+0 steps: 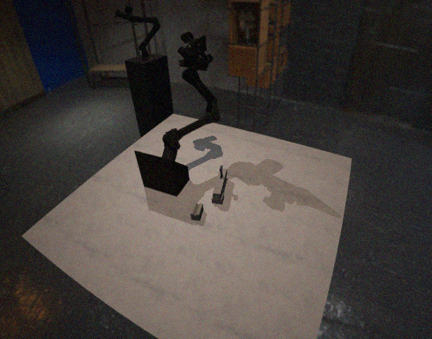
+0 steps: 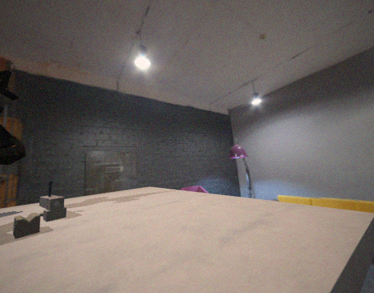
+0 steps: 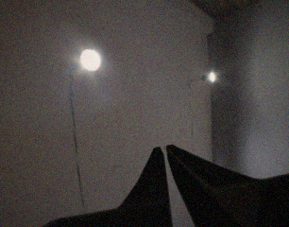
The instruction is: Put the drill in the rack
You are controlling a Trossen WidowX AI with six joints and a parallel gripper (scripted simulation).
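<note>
Right now the drill is 62 cm below my gripper tip, 25 cm to the right of it and 23 cm ahead of it. The rest, counted from my gripper tip: grey sleeve 63 cm below, 23 cm to the right, 22 cm ahead; rack 65 cm below, 41 cm to the right, 22 cm ahead.
</note>
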